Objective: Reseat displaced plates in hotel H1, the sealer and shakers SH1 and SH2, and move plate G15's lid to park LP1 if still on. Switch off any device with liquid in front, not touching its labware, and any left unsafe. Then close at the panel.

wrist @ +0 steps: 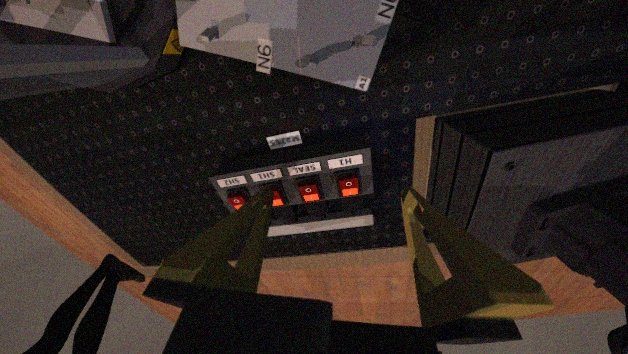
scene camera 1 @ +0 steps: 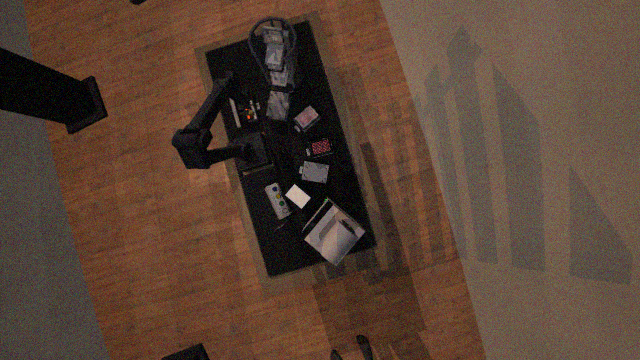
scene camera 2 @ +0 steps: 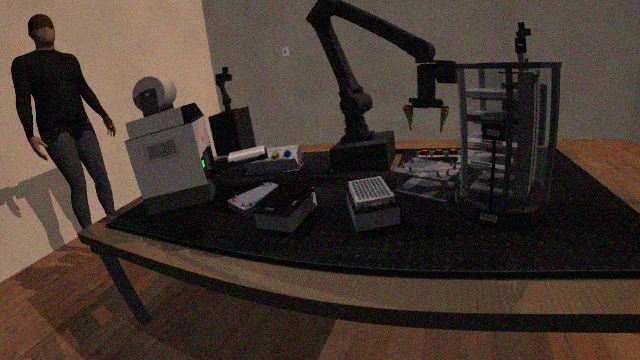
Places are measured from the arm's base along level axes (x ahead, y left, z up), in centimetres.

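Pixels of known places: gripper, fingertip midpoint: [wrist: 334, 190] [scene camera 1: 253, 107] [scene camera 2: 426, 131]; arm's base, origin of the base link: [wrist: 570, 215] [scene camera 1: 248, 155] [scene camera 2: 358, 139].
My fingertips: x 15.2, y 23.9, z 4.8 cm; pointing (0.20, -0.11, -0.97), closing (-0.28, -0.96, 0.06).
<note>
Ahead of a thing's pixels: the offset from my fingertips to its top centre. "spot": to the spot under its first point.
My gripper [scene camera 2: 426, 130] [wrist: 334, 190] is open and empty, above the mains switch box @[dy +7.4, dx -8.2, dz -7.5 cm] [scene camera 2: 438, 151] [wrist: 325, 186]. Its four rockers, labelled SH2, SH1, SEAL and H1, show lit orange; the left finger partly covers SH1's in the wrist view. Hotel H1 @[dy +17.1, dx +25.7, dz +22.5 cm] [scene camera 1: 272, 19] [scene camera 2: 527, 125] is the round tower holding plates at several levels; their seating is unclear. A big white box @[dy -83.0, dx +15.2, dz +32.8 cm] [scene camera 1: 335, 235] [scene camera 2: 170, 165] with a green light looks like the sealer. Two low boxes look like the shakers: one @[spot: dy -14.4, dx +34.4, dz -9.8 cm] [scene camera 2: 375, 217] bears a plate @[dy -16.0, dx +27.5, dz -5.9 cm] [scene camera 2: 371, 191], the other @[spot: dy -34.3, dx +35.8, dz -9.3 cm] [scene camera 2: 285, 220] has a dark top. G15's lid cannot be identified.
A pale nest @[dy -0.9, dx +13.9, dz -5.2 cm] [scene camera 1: 278, 105] [wrist: 320, 30] marked N6 lies between the switch box and hotel. The button panel @[dy -57.2, dx -10.8, dz -4.5 cm] [scene camera 1: 283, 209] [scene camera 2: 294, 151] stands beyond the arm's base [scene camera 2: 362, 152] [wrist: 525, 175]. A pale flat piece @[spot: dy -49.5, dx +18.9, dz -10.4 cm] [scene camera 1: 315, 171] [scene camera 2: 252, 196] lies near the sealer. A person [scene camera 2: 55, 95] stands at the left.
</note>
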